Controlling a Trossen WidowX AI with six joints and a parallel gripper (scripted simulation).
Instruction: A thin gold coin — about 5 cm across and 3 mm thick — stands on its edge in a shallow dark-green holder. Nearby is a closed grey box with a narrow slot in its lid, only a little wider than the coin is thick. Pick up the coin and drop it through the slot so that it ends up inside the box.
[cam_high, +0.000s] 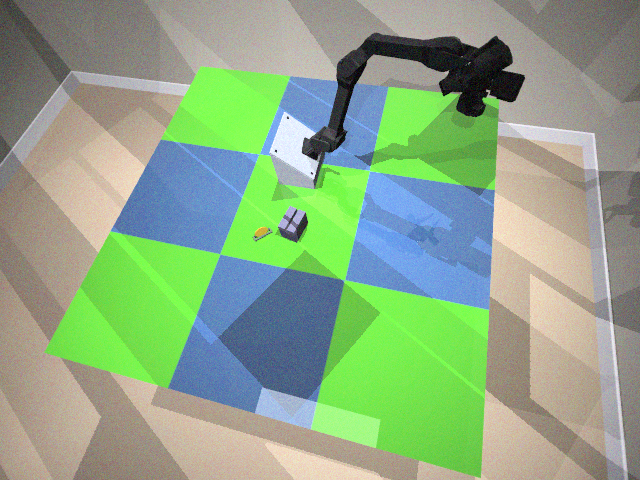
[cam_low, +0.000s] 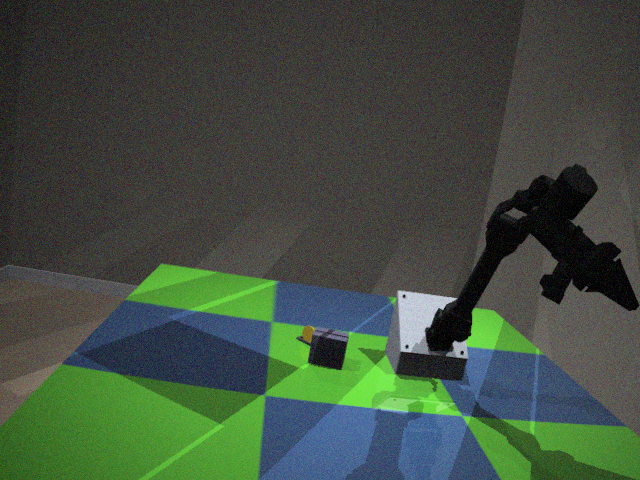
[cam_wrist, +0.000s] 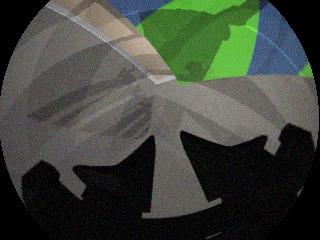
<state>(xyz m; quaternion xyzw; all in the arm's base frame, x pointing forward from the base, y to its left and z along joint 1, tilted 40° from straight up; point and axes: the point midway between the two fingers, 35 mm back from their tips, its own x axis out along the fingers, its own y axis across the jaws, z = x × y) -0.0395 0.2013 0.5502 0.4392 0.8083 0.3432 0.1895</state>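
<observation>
The coin is 66 cm to the right of my gripper tip, 34 cm below it and 34 cm ahead of it.
</observation>
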